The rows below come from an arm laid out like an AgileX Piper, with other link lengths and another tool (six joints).
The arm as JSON. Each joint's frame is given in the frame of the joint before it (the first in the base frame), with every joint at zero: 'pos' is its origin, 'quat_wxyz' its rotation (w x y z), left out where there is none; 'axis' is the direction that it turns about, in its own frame. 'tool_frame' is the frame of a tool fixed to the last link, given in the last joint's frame.
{
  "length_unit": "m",
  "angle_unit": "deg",
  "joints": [
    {
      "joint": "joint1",
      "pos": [
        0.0,
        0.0,
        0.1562
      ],
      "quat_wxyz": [
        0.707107,
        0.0,
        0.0,
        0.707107
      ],
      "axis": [
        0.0,
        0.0,
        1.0
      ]
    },
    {
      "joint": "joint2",
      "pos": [
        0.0,
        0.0,
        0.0
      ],
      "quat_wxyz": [
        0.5,
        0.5,
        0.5,
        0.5
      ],
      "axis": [
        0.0,
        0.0,
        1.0
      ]
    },
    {
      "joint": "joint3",
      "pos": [
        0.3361,
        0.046,
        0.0
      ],
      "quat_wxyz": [
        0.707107,
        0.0,
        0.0,
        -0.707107
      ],
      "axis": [
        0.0,
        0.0,
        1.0
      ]
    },
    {
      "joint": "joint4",
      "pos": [
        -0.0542,
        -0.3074,
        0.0
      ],
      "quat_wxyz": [
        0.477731,
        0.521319,
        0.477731,
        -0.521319
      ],
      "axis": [
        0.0,
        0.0,
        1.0
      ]
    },
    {
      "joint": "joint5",
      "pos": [
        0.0,
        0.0,
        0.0
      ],
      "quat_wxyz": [
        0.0,
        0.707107,
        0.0,
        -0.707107
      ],
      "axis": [
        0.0,
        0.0,
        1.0
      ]
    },
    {
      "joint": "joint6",
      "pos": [
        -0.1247,
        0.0,
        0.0
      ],
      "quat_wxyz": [
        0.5,
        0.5,
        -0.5,
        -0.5
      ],
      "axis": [
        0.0,
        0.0,
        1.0
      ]
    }
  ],
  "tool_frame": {
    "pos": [
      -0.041,
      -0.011,
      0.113
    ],
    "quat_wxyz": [
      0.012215,
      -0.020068,
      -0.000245,
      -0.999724
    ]
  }
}
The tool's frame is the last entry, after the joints.
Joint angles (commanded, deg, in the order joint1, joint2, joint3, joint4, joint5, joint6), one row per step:
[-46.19, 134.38, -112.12, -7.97, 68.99, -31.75]
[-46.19, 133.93, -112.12, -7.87, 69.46, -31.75]
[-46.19, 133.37, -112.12, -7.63, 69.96, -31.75]
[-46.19, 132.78, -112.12, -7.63, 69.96, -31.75]
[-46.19, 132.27, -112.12, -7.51, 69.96, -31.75]
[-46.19, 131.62, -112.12, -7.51, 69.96, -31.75]
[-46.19, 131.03, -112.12, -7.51, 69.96, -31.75]
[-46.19, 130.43, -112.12, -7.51, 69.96, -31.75]
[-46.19, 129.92, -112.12, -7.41, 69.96, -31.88]
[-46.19, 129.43, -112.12, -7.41, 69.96, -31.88]
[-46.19, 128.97, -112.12, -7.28, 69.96, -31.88]
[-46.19, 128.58, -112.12, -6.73, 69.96, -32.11]
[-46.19, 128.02, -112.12, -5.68, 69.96, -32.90]
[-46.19, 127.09, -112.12, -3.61, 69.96, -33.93]
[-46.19, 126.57, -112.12, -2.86, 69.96, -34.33]
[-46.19, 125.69, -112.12, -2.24, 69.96, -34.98]
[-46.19, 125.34, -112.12, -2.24, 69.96, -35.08]
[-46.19, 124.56, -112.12, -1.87, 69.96, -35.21]
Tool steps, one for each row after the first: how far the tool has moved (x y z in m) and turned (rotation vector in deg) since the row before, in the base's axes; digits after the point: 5 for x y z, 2 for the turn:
[-0.00068, 0.00104, 0.00446, 0.06, -0.04, -0.09]
[-0.00032, 0.00139, 0.00559, 0.10, -0.20, -0.13]
[0.00056, -0.00059, 0.00646, -0.43, -0.41, 0.00]
[0.00076, -0.00016, 0.00556, -0.29, -0.44, -0.03]
[0.00053, -0.00055, 0.00713, -0.47, -0.45, 0.00]
[0.00043, -0.00045, 0.00648, -0.43, -0.41, 0.00]
[0.00039, -0.00040, 0.00660, -0.43, -0.42, 0.00]
[0.00060, 0.00004, 0.00557, -0.30, -0.40, 0.11]
[0.00025, -0.00026, 0.00539, -0.35, -0.34, 0.00]
[0.00054, 0.00012, 0.00503, -0.24, -0.41, -0.03]
[0.00166, 0.00140, 0.00415, 0.09, -0.62, 0.11]
[0.00320, 0.00301, 0.00591, 0.28, -0.99, 0.57]
[0.00602, 0.00572, 0.01002, 0.68, -1.93, 0.64]
[0.00219, 0.00209, 0.00572, 0.10, -0.83, 0.27]
[0.00190, 0.00196, 0.00970, -0.28, -0.94, 0.54]
[0.00002, 0.00008, 0.00385, -0.26, -0.23, 0.10]
[0.00094, 0.00111, 0.00863, -0.33, -0.78, 0.08]

